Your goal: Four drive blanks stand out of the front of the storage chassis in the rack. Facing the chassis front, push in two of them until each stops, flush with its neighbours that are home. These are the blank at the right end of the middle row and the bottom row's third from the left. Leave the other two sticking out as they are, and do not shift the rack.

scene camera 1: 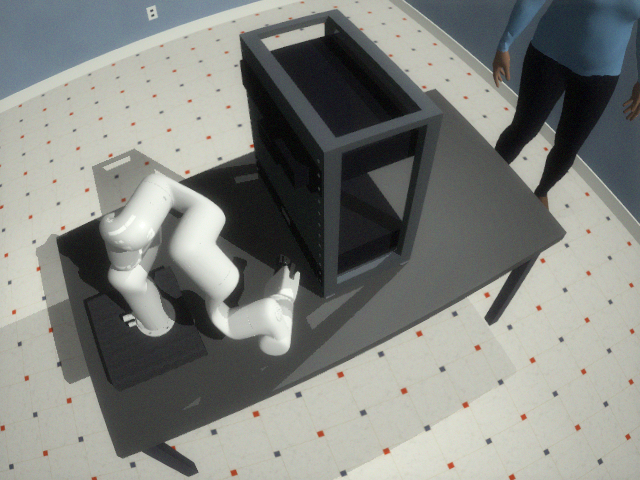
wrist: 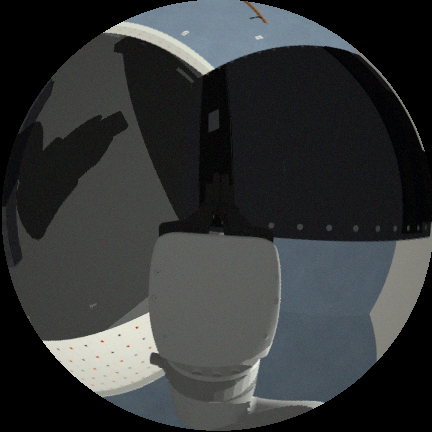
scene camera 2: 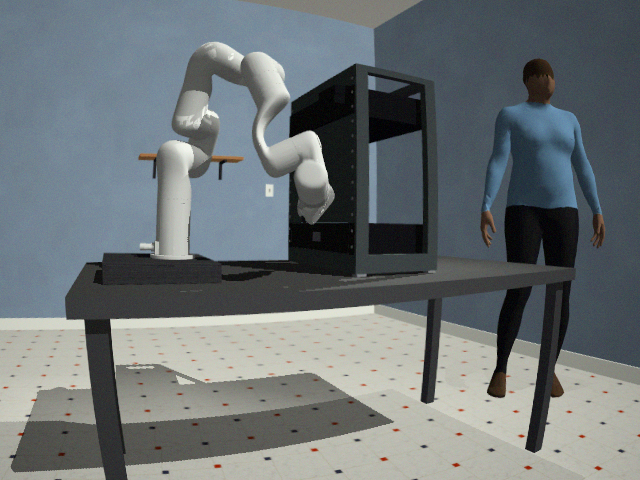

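Pixels of known places: gripper, fingertip midpoint: (scene camera 1: 283, 258) (wrist: 219, 181); arm's base, link origin: (scene camera 1: 155, 317) (scene camera 2: 172, 257).
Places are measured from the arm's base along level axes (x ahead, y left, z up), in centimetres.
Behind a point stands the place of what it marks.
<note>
The dark rack (scene camera 1: 293, 93) {z 56.3, x 49.7, y 9.8 cm} (scene camera 2: 362, 180) {z 21.4, x 50.6, y -9.8 cm} (wrist: 342, 234) {z 27.8, x 48.7, y -9.0 cm} stands upright on the table, its front toward the arm. A dark unit (scene camera 2: 395, 111) {z 44.1, x 64.1, y -5.8 cm} sits high in it and another dark unit (scene camera 2: 395, 237) {z 5.7, x 64.0, y -5.3 cm} sits low; the low one has a pale square on its front. Dark shapes jut from the upper front in scene camera 1. The front is in deep shadow, so I cannot make out single drive blanks, their rows or which stand out. My gripper (scene camera 1: 286, 262) {z 12.0, x 40.3, y -2.5 cm} (wrist: 219, 181) {z 12.0, x 40.3, y -2.5 cm} is shut and empty, low before the rack front near its right post. Its fingertips are hidden in scene camera 2; contact cannot be told.
The rack stands on a dark table (scene camera 1: 465, 227) {z -5.1, x 101.7, y -4.0 cm} (scene camera 2: 506, 273) {z -5.1, x 97.2, y -20.7 cm}. The arm's base is on a dark block (scene camera 1: 155, 356) {z -0.1, x -3.2, y -12.0 cm} (scene camera 2: 160, 271) {z -2.1, x -3.8, y -15.5 cm} at the table's other end. A person (scene camera 1: 573, 46) (scene camera 2: 540, 160) stands beyond the table behind the rack. A wooden shelf (scene camera 2: 227, 159) hangs on the wall.
</note>
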